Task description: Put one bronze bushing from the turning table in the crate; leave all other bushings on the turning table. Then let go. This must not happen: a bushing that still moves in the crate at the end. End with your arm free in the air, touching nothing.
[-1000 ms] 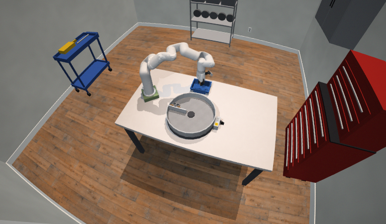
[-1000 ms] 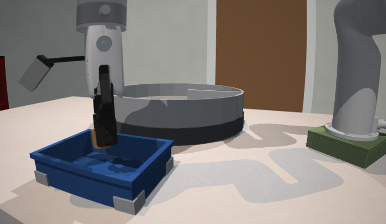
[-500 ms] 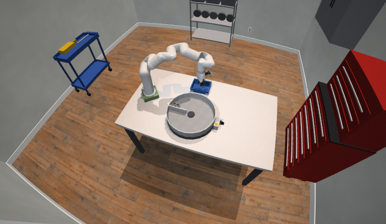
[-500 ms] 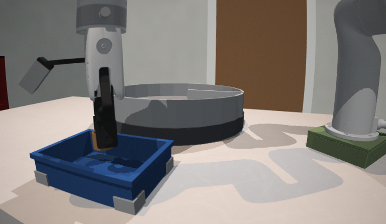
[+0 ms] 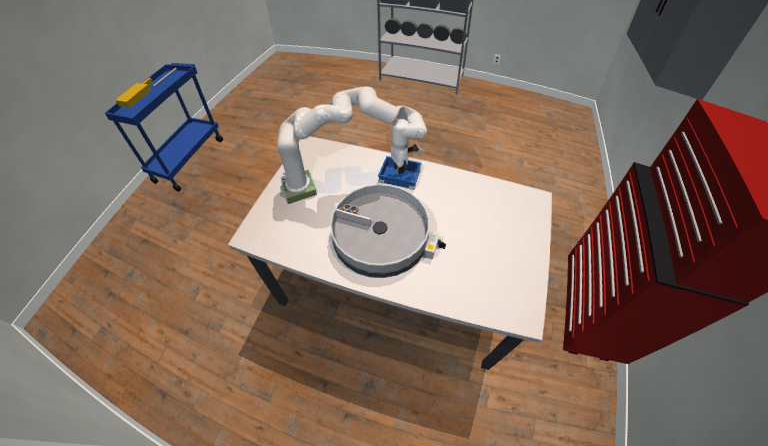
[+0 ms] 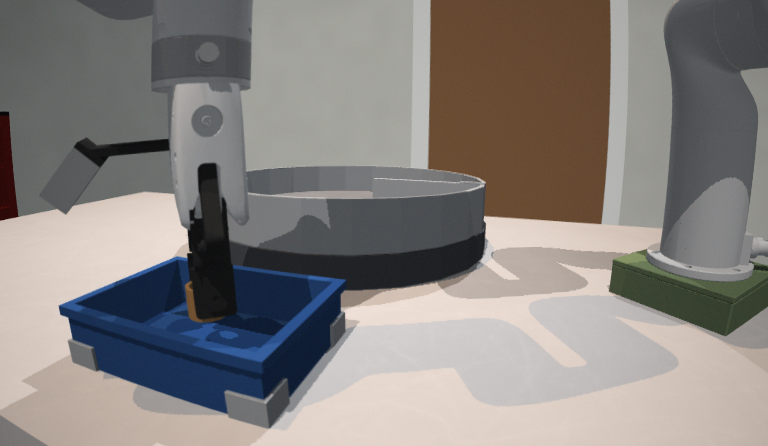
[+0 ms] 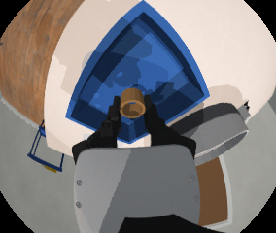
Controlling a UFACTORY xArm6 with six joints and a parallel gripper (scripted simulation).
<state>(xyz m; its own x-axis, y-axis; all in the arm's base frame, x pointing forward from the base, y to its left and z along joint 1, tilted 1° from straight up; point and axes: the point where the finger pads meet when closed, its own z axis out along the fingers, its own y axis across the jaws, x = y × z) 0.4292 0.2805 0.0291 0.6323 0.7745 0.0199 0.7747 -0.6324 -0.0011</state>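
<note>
My gripper is now 3 cm above the blue crate. The rest, counted from my hand: turning table disc 6 cm ahead, 37 cm to the right, 1 cm below.
</note>
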